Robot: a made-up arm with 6 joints. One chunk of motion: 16 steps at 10 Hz.
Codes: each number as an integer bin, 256 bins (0 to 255) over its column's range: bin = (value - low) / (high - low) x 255, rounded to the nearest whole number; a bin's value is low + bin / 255 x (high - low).
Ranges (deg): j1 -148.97..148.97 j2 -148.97..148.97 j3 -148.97..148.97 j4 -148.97..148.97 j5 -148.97..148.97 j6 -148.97..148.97
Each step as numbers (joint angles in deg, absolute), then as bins.
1 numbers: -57.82 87.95 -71.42 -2.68 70.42 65.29
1 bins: 78 203 66 125 188 183
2 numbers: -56.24 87.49 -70.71 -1.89 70.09 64.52
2 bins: 79 202 67 126 187 183
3 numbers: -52.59 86.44 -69.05 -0.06 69.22 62.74
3 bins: 82 201 68 127 187 181
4 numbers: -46.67 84.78 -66.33 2.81 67.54 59.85
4 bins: 88 200 71 130 185 179
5 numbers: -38.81 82.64 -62.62 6.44 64.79 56.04
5 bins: 94 198 74 133 183 175
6 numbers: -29.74 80.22 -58.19 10.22 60.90 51.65
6 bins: 102 196 78 136 180 172
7 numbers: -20.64 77.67 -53.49 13.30 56.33 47.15
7 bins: 110 194 82 139 176 168
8 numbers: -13.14 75.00 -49.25 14.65 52.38 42.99
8 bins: 116 192 85 140 172 164
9 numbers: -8.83 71.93 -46.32 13.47 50.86 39.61
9 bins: 120 189 88 139 171 161
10 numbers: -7.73 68.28 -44.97 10.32 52.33 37.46
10 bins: 121 186 89 136 172 160
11 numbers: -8.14 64.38 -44.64 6.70 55.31 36.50
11 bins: 121 183 89 133 175 159
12 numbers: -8.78 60.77 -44.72 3.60 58.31 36.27
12 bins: 120 180 89 131 177 159
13 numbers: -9.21 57.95 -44.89 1.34 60.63 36.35
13 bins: 120 177 89 129 179 159
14 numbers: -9.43 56.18 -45.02 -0.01 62.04 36.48
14 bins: 119 176 89 127 181 159
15 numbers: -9.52 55.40 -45.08 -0.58 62.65 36.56
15 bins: 119 175 89 127 181 159
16 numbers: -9.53 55.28 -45.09 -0.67 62.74 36.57
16 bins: 119 175 89 127 181 159
